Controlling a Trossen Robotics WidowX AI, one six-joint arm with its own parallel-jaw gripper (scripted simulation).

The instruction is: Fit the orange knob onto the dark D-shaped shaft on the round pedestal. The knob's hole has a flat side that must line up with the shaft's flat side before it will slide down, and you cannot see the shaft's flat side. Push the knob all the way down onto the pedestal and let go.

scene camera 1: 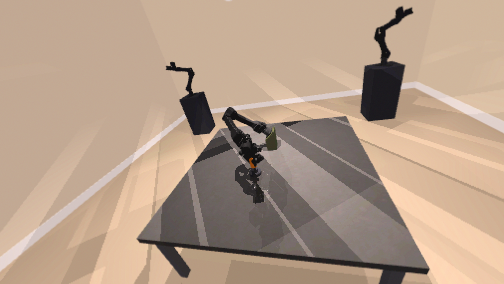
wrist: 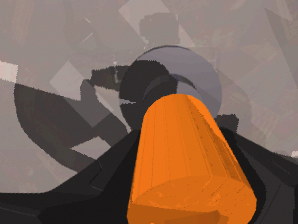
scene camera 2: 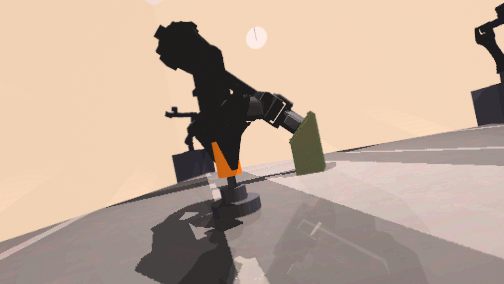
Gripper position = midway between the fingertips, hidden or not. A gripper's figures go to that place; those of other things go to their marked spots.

My gripper [wrist: 178, 135]: 0.10 m from the lens. An orange knob [wrist: 183, 162]: 0.05 m from the lens. A pedestal [wrist: 162, 71]: 0.14 m from the lens. The marked spots on the pedestal and the orange knob are 0.10 m apart.
